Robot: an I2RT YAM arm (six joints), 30 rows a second.
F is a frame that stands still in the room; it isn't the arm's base.
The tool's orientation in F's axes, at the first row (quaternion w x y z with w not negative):
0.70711 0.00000 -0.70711 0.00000
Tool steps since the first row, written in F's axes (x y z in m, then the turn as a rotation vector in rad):
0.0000 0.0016 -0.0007 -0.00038 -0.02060 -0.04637
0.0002 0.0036 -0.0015 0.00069 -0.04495 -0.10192
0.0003 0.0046 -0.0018 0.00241 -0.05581 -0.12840
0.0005 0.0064 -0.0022 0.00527 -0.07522 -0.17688
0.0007 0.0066 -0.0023 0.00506 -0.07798 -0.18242
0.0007 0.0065 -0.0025 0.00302 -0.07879 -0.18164
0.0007 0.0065 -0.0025 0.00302 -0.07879 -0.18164
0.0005 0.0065 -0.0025 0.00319 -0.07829 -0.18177
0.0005 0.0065 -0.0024 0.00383 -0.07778 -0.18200
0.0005 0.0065 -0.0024 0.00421 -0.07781 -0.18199
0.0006 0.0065 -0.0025 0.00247 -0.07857 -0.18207
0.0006 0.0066 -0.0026 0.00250 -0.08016 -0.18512
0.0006 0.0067 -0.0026 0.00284 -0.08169 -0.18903
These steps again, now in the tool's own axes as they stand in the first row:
-0.0007 0.0016 0.0000 -0.04637 -0.02060 0.00038
-0.0015 0.0036 -0.0002 -0.10192 -0.04495 -0.00069
-0.0018 0.0046 -0.0003 -0.12840 -0.05581 -0.00241
-0.0022 0.0064 -0.0005 -0.17688 -0.07522 -0.00527
-0.0023 0.0066 -0.0007 -0.18242 -0.07798 -0.00506
-0.0025 0.0065 -0.0007 -0.18164 -0.07879 -0.00302
-0.0025 0.0065 -0.0007 -0.18164 -0.07879 -0.00302
-0.0025 0.0065 -0.0005 -0.18177 -0.07829 -0.00319
-0.0024 0.0065 -0.0005 -0.18200 -0.07778 -0.00383
-0.0024 0.0065 -0.0005 -0.18199 -0.07781 -0.00421
-0.0025 0.0065 -0.0006 -0.18207 -0.07857 -0.00247
-0.0026 0.0066 -0.0006 -0.18512 -0.08016 -0.00250
-0.0026 0.0067 -0.0006 -0.18903 -0.08169 -0.00284

